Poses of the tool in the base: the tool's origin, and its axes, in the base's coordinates. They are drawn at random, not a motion.
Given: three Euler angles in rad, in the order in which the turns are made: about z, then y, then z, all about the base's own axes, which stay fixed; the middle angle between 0 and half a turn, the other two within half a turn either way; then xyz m.
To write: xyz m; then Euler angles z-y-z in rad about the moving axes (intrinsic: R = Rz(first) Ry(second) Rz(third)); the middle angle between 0 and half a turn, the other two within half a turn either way. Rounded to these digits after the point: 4 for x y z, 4 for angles.
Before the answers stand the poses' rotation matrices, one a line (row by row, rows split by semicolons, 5 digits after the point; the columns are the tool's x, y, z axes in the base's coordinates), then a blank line. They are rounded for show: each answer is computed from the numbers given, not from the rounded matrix.
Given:
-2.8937 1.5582 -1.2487 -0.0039 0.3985 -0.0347
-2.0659 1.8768 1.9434 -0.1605 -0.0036 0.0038
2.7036 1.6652 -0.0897 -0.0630 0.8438 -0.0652
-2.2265 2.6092 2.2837 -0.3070 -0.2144 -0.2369
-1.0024 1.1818 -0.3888 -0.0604 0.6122 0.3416
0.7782 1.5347 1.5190 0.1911 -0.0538 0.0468
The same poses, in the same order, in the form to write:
-0.23661 -0.91860 0.31653; -0.06609 -0.30981 -0.94850; 0.96935 -0.24534 0.01260
0.76744 0.53902 -0.34713; 0.45364 -0.07392 0.88812; 0.45305 -0.83904 -0.30125
0.12302 -0.04131 0.99154; 0.41477 -0.90555 -0.08918; 0.90157 0.42223 -0.09426
0.25601 0.90788 -0.33198; 0.91579 -0.11783 0.38398; 0.30949 -0.40233 -0.86160
-0.13056 0.49982 0.85623; -0.85725 0.37694 -0.35076; -0.49807 -0.77980 0.37926
-0.69973 -0.71253 0.05174; 0.06201 0.01157 0.99801; -0.71171 0.70154 0.03609

-0.0039 0.3985 -0.0347 -1.2487 1.5582 -2.8937
-0.1605 -0.0036 0.0038 1.9434 1.8768 -2.0659
-0.0630 0.8438 -0.0652 -0.0897 1.6652 2.7036
-0.3070 -0.2144 -0.2369 2.2837 2.6092 -2.2265
-0.0604 0.6122 0.3416 -0.3888 1.1818 -1.0024
0.1911 -0.0538 0.0468 1.5190 1.5347 0.7782

